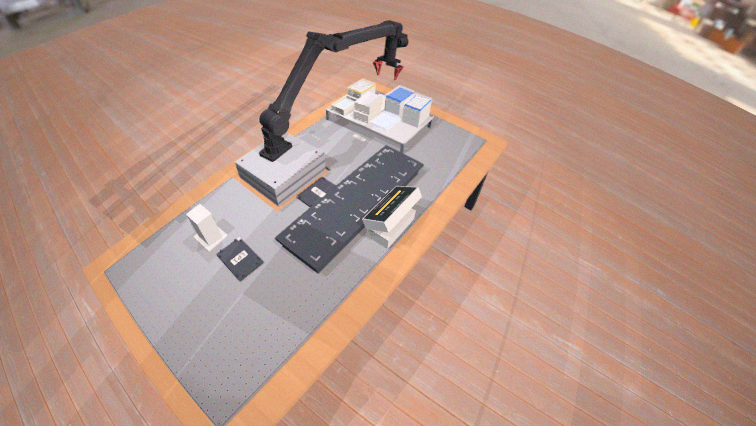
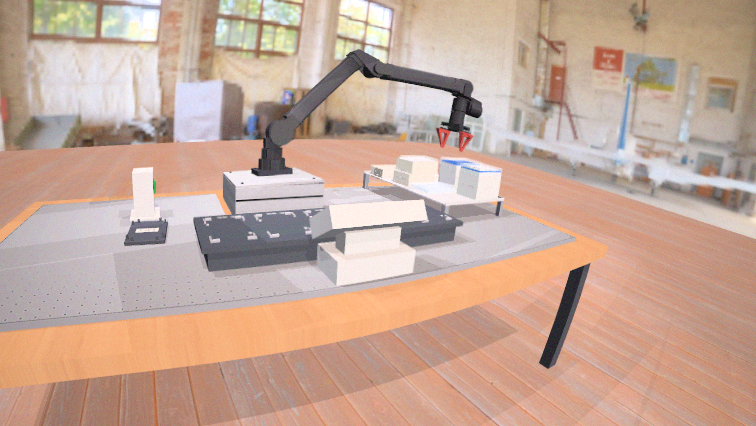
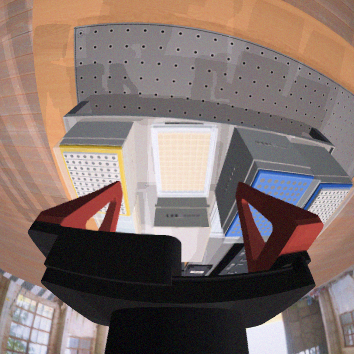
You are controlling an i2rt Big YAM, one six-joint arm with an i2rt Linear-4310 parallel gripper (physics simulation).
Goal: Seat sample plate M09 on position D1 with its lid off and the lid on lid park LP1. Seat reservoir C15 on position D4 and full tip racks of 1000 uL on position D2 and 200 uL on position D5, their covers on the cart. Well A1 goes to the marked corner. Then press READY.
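My gripper (image 1: 387, 77) (image 2: 452, 148) (image 3: 178, 187) is open and empty, high above the white cart (image 1: 410, 139). On the cart are a yellow-edged tip rack (image 1: 361, 87) (image 3: 93, 172), a full-blue-topped rack (image 1: 400, 94) (image 3: 290, 184), and a blue-edged rack with pale tips (image 1: 417, 109) (image 2: 478, 182) (image 3: 327, 202). A beige gridded piece of labware (image 3: 183, 160) lies between the fingers' lines of sight, well below them. A low pale item (image 1: 343, 105) and a clear flat piece (image 1: 386, 120) are beside it. Labels M09 and C15 are unreadable. The dark deck (image 1: 323, 251) and lid park LP1 (image 1: 248, 268) hold nothing.
A screen unit (image 1: 391, 205) (image 2: 372, 214) stands at the deck's front side. A white post (image 1: 203, 223) (image 2: 142, 190) with a green part (image 2: 154, 186) stands beside LP1. A second dark pad (image 1: 308, 198) lies between the arm's base block (image 1: 264, 171) and the deck.
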